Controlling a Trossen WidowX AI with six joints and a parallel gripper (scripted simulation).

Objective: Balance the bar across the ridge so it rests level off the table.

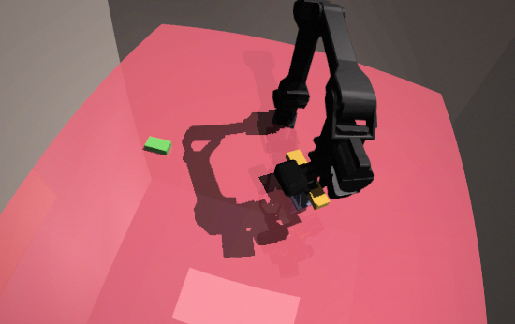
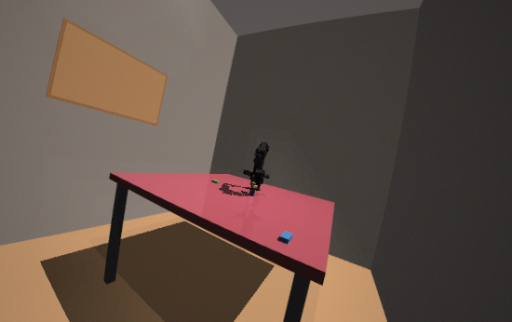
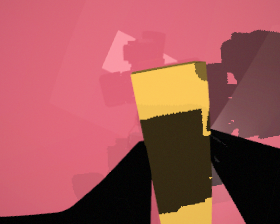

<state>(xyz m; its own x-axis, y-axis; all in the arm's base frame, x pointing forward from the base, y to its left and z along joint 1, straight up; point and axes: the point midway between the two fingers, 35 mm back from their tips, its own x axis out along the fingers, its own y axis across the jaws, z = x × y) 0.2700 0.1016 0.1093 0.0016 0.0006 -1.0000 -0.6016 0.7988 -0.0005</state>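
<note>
Now: gripper tip 20 mm past the bar and 20 mm to the left of it. Also, from my gripper tip: blue block (470 mm ahead, 400 mm to the left, 70 mm below); green block (60 mm behind, 400 mm to the right, 70 mm below).
</note>
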